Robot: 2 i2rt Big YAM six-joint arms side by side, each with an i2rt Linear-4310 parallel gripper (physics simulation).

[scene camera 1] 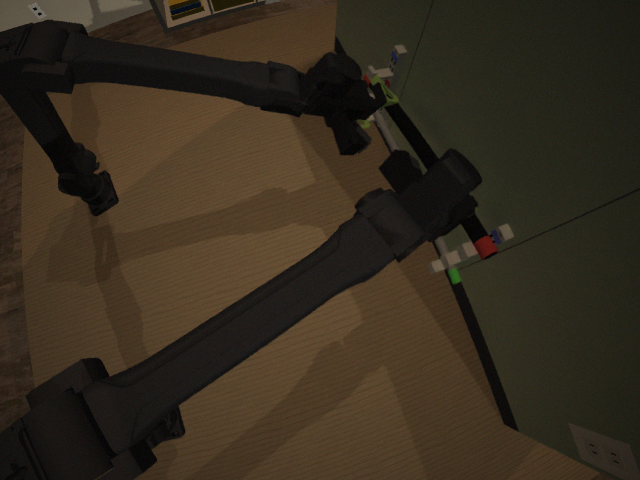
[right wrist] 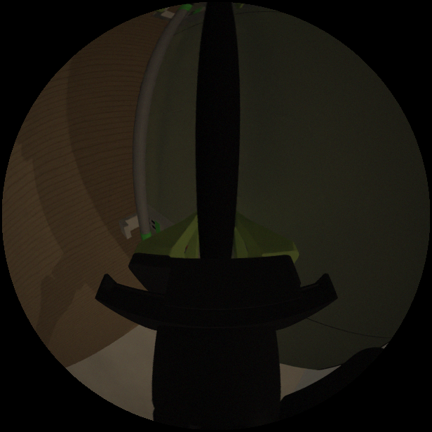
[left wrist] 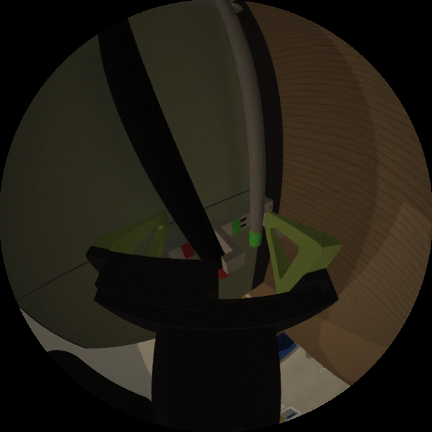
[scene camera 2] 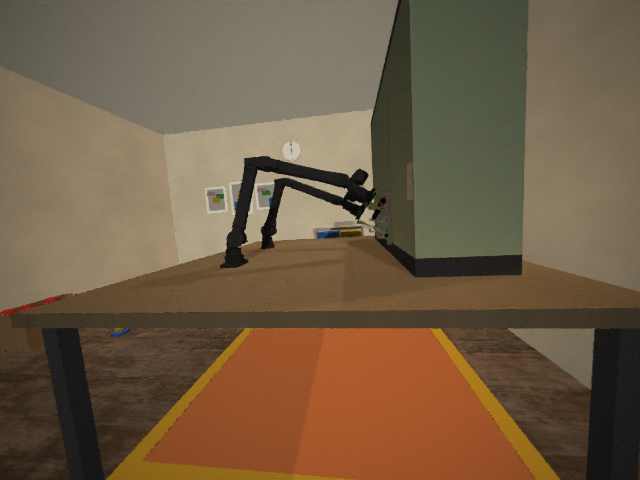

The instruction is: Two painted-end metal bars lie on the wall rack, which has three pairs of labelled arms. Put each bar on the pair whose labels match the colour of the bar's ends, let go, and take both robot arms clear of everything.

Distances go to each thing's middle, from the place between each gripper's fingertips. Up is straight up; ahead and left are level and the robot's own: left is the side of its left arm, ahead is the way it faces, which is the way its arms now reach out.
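There's the black bar (scene camera 1: 421,147), and it's 13 cm to the right of my left hand and 4 cm above it.
From my right hand, the bar is 14 cm to the left and 2 cm below.
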